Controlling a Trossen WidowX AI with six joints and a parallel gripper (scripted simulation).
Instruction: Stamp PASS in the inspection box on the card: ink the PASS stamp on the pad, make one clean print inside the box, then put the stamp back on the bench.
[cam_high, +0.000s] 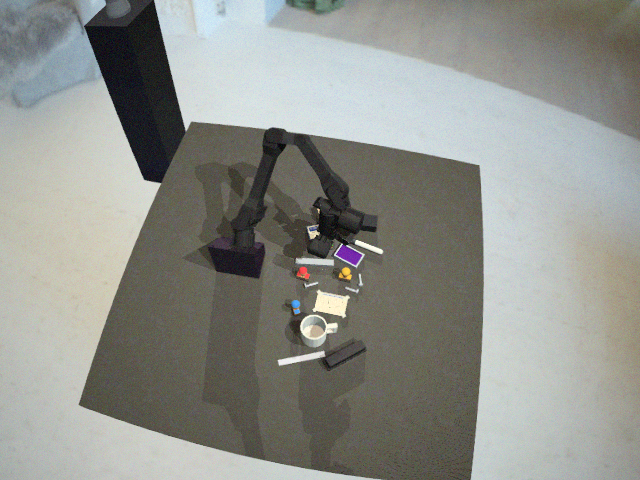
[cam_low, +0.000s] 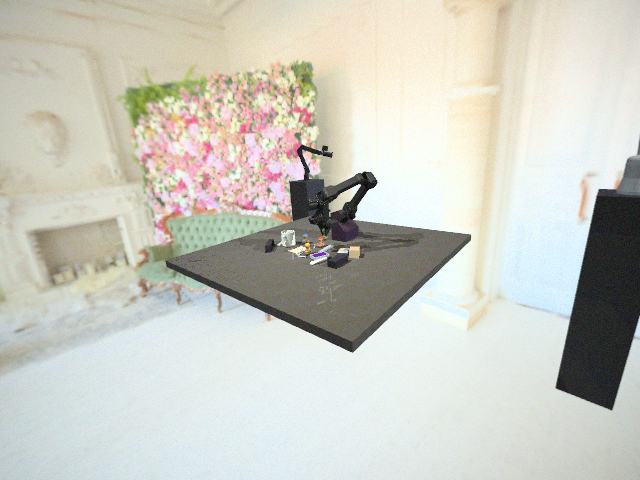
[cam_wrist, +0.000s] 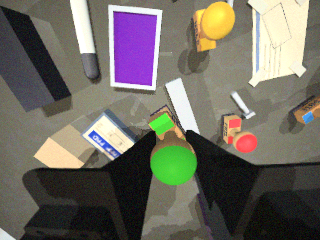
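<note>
My gripper tip is now 40 mm past the blue-labelled box, 100 mm to the right of it and 80 mm above it. Round my gripper tip: purple ink pad 80 mm ahead, 30 mm to the left, 90 mm below; green-knobbed stamp right at my gripper tip; grey bar 30 mm behind, 30 mm to the right, 90 mm below.
</note>
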